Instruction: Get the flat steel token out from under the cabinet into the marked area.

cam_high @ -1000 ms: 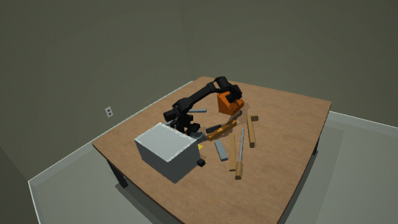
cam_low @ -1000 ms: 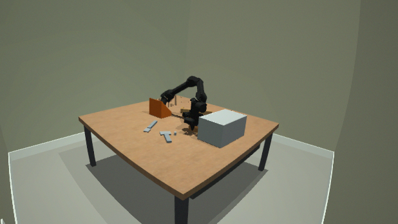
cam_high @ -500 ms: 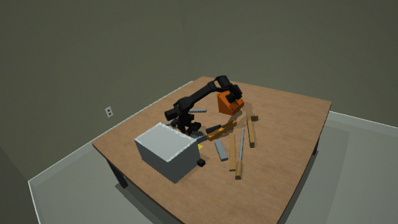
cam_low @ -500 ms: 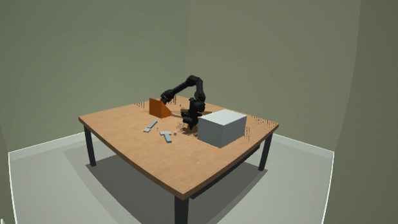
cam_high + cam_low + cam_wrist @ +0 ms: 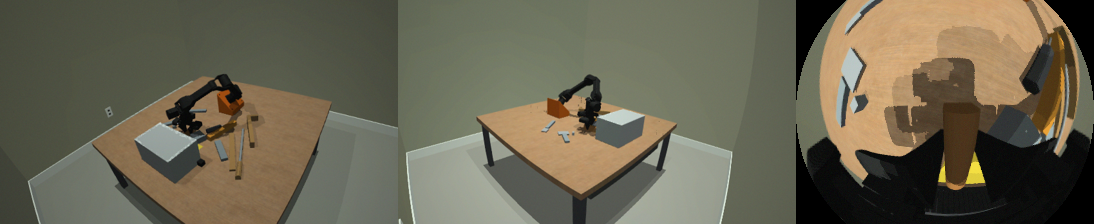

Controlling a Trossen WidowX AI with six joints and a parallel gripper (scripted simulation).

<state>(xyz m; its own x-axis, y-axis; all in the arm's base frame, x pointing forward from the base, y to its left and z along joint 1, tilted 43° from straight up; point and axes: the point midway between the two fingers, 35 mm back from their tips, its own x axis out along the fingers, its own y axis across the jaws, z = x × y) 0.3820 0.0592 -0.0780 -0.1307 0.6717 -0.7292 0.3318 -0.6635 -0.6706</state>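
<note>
The grey block is 8 cm to the left of my gripper tip, 1 cm behind it and 1 cm above it. Round my gripper tip: wooden stick (31 cm to the left, 5 cm behind); then orange bar (15 cm to the left, 15 cm behind, 1 cm above); then grey t-piece (21 cm to the right).
</note>
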